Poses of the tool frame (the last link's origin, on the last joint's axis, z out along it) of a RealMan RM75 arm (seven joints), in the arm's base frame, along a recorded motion.
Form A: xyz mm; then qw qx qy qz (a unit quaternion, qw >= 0).
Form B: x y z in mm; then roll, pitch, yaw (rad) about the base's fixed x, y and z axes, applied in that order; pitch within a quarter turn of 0, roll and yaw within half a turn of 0. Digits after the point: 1 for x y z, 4 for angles.
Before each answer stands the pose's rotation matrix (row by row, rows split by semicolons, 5 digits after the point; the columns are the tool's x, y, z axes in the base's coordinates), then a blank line. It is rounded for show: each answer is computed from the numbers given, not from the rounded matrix.
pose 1, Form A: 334.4, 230.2, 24.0, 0.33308, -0.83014, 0.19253, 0.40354
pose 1, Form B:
0.60017 -0.58848 -0.54174; -0.05083 -0.70398 0.70840; -0.79826 -0.39762 -0.45242

334.4, 230.2, 24.0, -2.4206, 0.9244, -0.0845
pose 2, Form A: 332.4, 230.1, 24.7, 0.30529, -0.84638, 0.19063, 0.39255
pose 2, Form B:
0.61913 -0.56238 -0.54810; -0.08301 -0.74092 0.66645; -0.78089 -0.36712 -0.50540

332.4, 230.1, 24.7, -2.5134, 0.8961, -0.1333
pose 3, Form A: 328.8, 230.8, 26.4, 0.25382, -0.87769, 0.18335, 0.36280
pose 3, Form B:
0.66952 -0.50602 -0.54377; -0.13768 -0.80392 0.57859; -0.72992 -0.31251 -0.60791

328.8, 230.8, 26.4, -2.6667, 0.8182, -0.2028
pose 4, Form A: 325.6, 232.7, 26.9, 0.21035, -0.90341, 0.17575, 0.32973
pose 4, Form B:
0.72078 -0.45626 -0.52182; -0.17883 -0.84973 0.49596; -0.66970 -0.26416 -0.69406

325.6, 232.7, 26.9, -2.7779, 0.7338, -0.2432
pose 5, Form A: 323.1, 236.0, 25.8, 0.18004, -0.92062, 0.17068, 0.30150
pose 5, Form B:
0.75993 -0.42283 -0.49368; -0.20570 -0.87691 0.43442; -0.61660 -0.22858 -0.75336

323.1, 236.0, 25.8, -2.8470, 0.6644, -0.2643
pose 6, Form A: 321.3, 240.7, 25.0, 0.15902, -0.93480, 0.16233, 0.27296
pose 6, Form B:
0.79828 -0.39031 -0.45870; -0.21668 -0.89672 0.38592; -0.56196 -0.20869 -0.80041

321.3, 240.7, 25.0, -2.8865, 0.5967, -0.2650
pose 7, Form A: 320.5, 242.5, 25.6, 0.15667, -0.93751, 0.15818, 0.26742
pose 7, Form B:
0.80693 -0.38038 -0.45185; -0.21280 -0.90087 0.37836; -0.55098 -0.20916 -0.80788

320.5, 242.5, 25.6, -2.8883, 0.5835, -0.2578
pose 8, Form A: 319.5, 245.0, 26.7, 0.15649, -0.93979, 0.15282, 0.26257
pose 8, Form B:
0.81540 -0.36942 -0.44570; -0.20506 -0.90431 0.37439; -0.54136 -0.21389 -0.81313

319.5, 245.0, 26.7, -2.8844, 0.5720, -0.2464
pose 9, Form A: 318.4, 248.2, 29.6, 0.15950, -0.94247, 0.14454, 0.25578
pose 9, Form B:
0.82737 -0.35404 -0.43602; -0.19085 -0.90734 0.37459; -0.52824 -0.22671 -0.81827

318.4, 248.2, 29.6, -2.8713, 0.5565, -0.2267
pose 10, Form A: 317.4, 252.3, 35.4, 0.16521, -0.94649, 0.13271, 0.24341
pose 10, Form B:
0.84628 -0.33165 -0.41692; -0.17079 -0.91019 0.37735; -0.50462 -0.24813 -0.82691

317.4, 252.3, 35.4, -2.8501, 0.5289, -0.1991
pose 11, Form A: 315.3, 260.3, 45.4, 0.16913, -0.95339, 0.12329, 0.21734
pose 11, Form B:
0.87513 -0.30861 -0.37272; -0.16157 -0.91239 0.37609; -0.45613 -0.26890 -0.84832

315.3, 260.3, 45.4, -2.8346, 0.4736, -0.1826
